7 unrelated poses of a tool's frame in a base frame.
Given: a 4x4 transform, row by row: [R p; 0 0 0 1], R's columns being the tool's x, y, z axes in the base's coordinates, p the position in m. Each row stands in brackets.
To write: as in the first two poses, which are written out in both.
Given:
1: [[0.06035 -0.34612 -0.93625 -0.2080], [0.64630 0.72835 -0.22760 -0.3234], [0.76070 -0.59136 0.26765 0.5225], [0 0 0 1]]
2: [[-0.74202 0.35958 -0.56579 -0.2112], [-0.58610 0.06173 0.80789 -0.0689], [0.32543 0.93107 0.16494 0.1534], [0 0 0 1]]
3: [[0.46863 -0.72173 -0.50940 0.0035], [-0.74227 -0.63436 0.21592 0.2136], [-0.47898 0.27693 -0.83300 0.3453], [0 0 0 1]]
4: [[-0.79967 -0.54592 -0.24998 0.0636], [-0.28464 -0.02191 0.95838 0.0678], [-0.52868 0.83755 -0.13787 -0.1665], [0 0 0 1]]
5: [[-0.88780 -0.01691 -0.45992 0.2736], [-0.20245 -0.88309 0.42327 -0.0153], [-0.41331 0.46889 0.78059 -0.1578], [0 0 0 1]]
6: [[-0.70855 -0.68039 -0.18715 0.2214], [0.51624 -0.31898 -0.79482 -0.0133], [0.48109 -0.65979 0.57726 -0.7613], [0 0 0 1]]
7: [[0.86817 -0.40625 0.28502 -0.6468], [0.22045 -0.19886 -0.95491 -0.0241], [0.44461 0.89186 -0.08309 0.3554], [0 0 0 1]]
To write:
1: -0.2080 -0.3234 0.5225 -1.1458 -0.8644 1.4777
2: -0.2112 -0.0689 0.1534 1.3955 -0.3315 -2.4731
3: 0.0035 0.2136 0.3453 2.8206 0.4995 -1.0076
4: 0.0636 0.0678 -0.1665 1.7339 0.5570 -2.7996
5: 0.2736 -0.0153 -0.1578 0.5409 0.4261 -2.9174
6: 0.2214 -0.0133 -0.7613 -0.8520 -0.5019 2.5119
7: -0.6468 -0.0241 0.3554 1.6637 -0.4607 0.2487
